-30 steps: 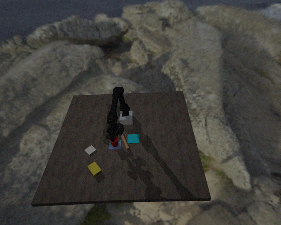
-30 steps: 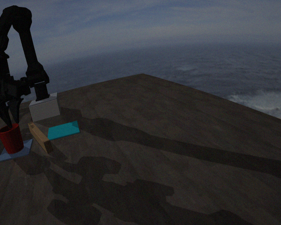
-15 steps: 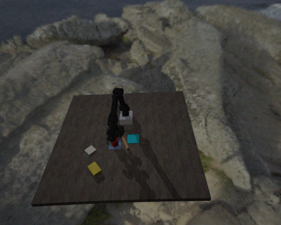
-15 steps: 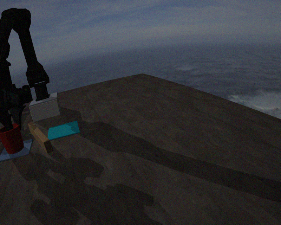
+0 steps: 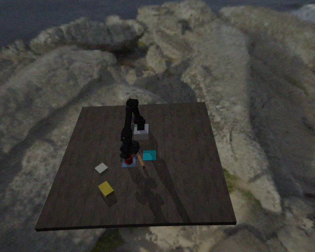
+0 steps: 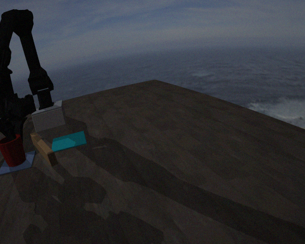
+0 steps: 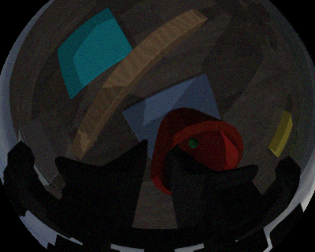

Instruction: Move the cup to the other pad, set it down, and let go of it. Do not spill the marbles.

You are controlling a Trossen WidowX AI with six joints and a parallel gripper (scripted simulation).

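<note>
Right now my gripper tip is 3 cm short of the red cup and 2 cm to the left of it. From my gripper tip the other things lie so: white block 8 cm ahead, 23 cm to the right, 3 cm below; then wooden bar 7 cm to the left, 3 cm below; then teal pad 4 cm behind, 15 cm to the left, 5 cm below.
</note>
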